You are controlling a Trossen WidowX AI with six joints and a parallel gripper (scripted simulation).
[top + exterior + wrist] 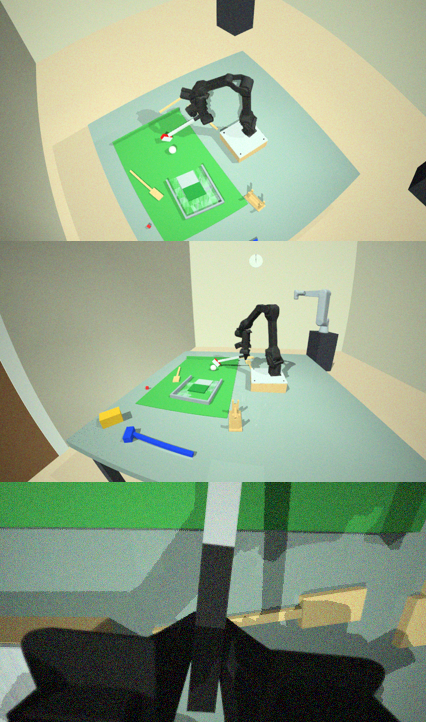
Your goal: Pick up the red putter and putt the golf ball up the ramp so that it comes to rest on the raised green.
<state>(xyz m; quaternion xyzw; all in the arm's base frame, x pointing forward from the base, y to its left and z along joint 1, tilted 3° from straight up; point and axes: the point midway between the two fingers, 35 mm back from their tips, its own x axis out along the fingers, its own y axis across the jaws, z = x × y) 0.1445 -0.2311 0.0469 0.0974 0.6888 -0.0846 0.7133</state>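
Right now my gripper tip is 12 cm short of the red putter, 2 cm to the left of it and 1 cm above it. From my gripper tip the other things lie so: grey frame 31 cm ahead, 31 cm to the left, 7 cm below; then white golf ball 24 cm ahead, 3 cm to the left, 5 cm below; then green mat 32 cm ahead, 13 cm to the left, 7 cm below.
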